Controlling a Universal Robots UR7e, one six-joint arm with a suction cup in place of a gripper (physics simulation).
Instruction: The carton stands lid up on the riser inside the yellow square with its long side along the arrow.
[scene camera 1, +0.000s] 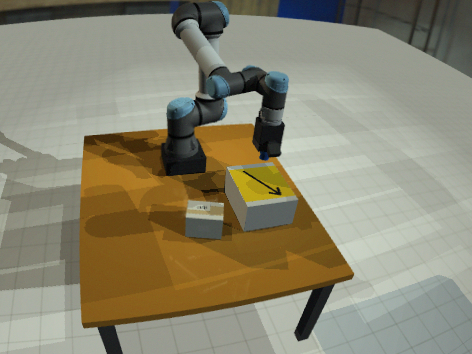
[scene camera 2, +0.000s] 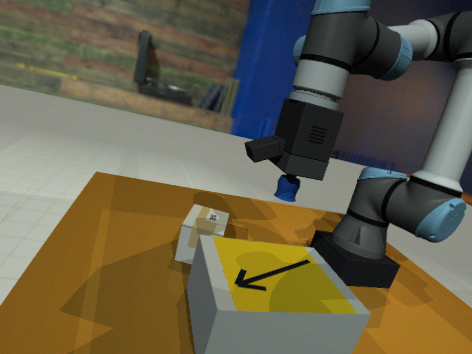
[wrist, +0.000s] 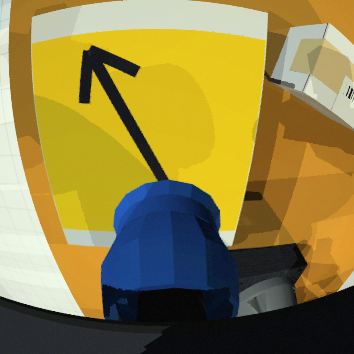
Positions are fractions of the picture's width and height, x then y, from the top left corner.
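Carton: visible in scene camera 1 (0.43, 0.62); in scene camera 2 (0.43, 0.62); in the wrist view (0.87, 0.19).
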